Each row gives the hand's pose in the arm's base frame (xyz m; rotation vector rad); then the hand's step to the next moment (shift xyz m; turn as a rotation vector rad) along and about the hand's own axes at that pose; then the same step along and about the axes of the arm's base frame.
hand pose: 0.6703 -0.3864 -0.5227 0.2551 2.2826 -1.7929
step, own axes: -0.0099 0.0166 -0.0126 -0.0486 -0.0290 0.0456
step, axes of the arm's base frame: 0.0132 0.0162 -0.0098 0.0419 -0.0510 0.0305
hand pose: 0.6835 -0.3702 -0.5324 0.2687 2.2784 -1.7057
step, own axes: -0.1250 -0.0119 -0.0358 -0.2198 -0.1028 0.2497
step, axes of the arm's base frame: 0.1101 0.0334 0.0617 0.2031 -0.2643 0.1006
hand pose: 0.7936 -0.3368 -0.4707 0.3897 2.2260 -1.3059
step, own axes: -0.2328 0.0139 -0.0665 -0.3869 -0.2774 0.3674
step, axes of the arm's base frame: 0.1783 0.0686 0.1494 0.2890 -0.4499 0.2750
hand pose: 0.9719 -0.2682 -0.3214 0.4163 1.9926 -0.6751
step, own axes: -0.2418 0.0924 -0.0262 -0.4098 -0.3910 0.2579
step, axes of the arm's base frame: 0.1494 0.0856 0.1951 0.1634 -0.4726 0.3705
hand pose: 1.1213 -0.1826 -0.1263 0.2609 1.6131 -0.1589
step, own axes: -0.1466 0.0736 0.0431 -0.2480 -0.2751 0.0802
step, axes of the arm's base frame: 0.0674 0.0493 0.1476 0.0156 -0.3033 0.2267
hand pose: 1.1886 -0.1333 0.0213 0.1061 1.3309 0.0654
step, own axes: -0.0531 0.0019 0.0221 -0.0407 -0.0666 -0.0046
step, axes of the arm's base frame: 0.0089 -0.0047 0.0567 -0.0150 -0.0704 0.0306
